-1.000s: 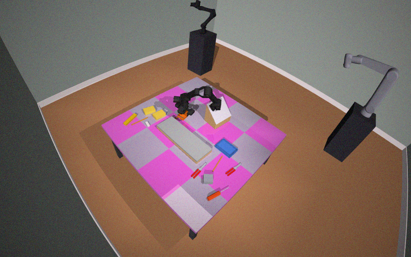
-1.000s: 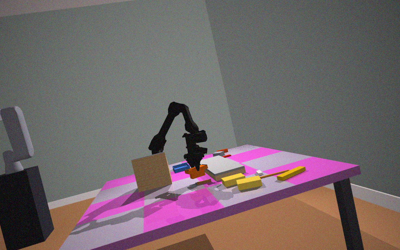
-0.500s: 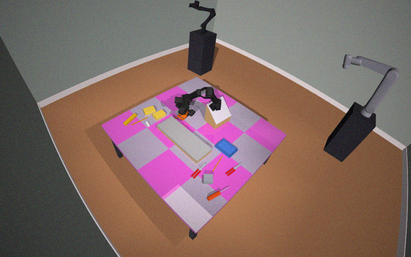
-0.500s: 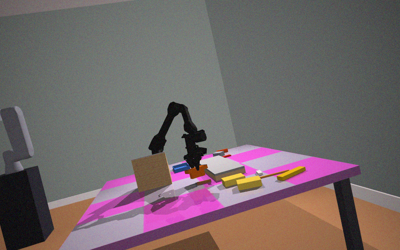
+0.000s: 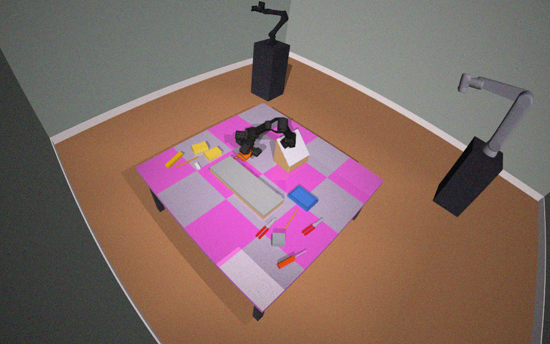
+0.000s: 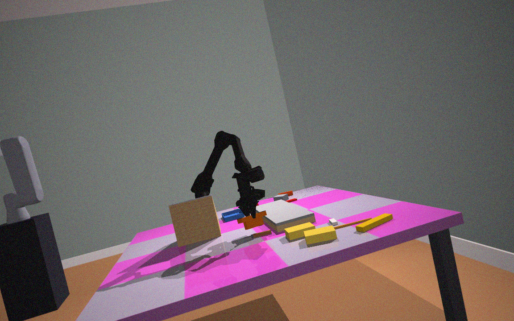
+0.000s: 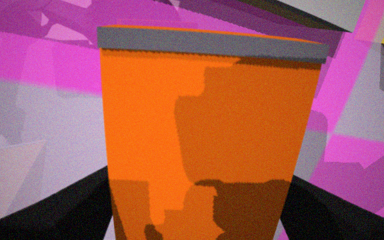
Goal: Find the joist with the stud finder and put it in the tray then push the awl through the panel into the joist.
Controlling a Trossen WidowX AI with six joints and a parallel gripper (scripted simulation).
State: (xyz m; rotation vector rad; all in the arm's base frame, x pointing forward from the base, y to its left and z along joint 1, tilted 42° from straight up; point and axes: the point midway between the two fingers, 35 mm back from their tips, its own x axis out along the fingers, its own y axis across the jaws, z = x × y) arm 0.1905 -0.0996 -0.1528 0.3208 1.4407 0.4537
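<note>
My gripper tip is now 20 mm short of the orange stud finder and 20 mm above it. The rest, counted from my gripper tip: square indicator 30 mm ahead, 40 mm below; then brown-handled awl 10 mm behind, 50 mm to the right, 60 mm below; then small white block 300 mm ahead, 200 mm to the right, 60 mm below.
</note>
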